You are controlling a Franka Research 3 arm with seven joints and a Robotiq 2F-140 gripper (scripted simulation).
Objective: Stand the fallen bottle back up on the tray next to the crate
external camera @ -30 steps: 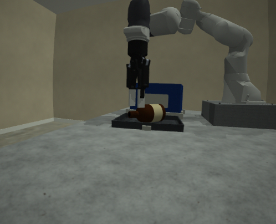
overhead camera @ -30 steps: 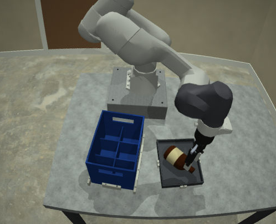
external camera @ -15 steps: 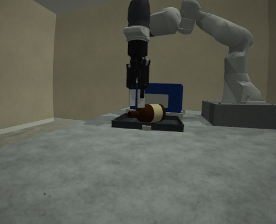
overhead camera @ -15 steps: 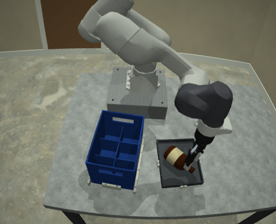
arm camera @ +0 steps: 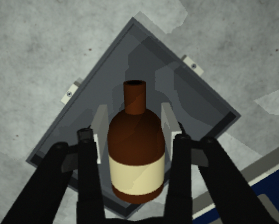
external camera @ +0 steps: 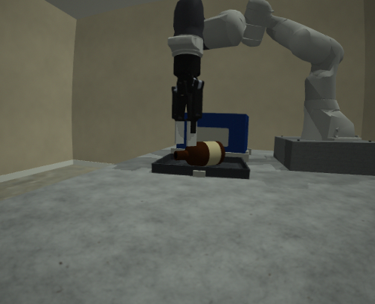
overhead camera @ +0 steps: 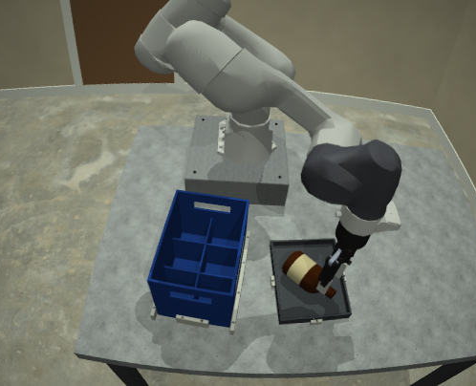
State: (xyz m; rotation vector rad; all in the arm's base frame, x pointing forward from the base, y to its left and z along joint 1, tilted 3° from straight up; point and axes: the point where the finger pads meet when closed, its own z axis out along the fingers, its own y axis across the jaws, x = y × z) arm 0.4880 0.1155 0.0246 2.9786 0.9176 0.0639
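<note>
Right now the brown bottle is 4 cm behind my hand, 3 cm to the right of it and 6 cm below it. Round my hand: blue crate: 11 cm behind, 30 cm to the right, 2 cm below; dark grey tray: 5 cm behind, 2 cm to the right, 9 cm below.
</note>
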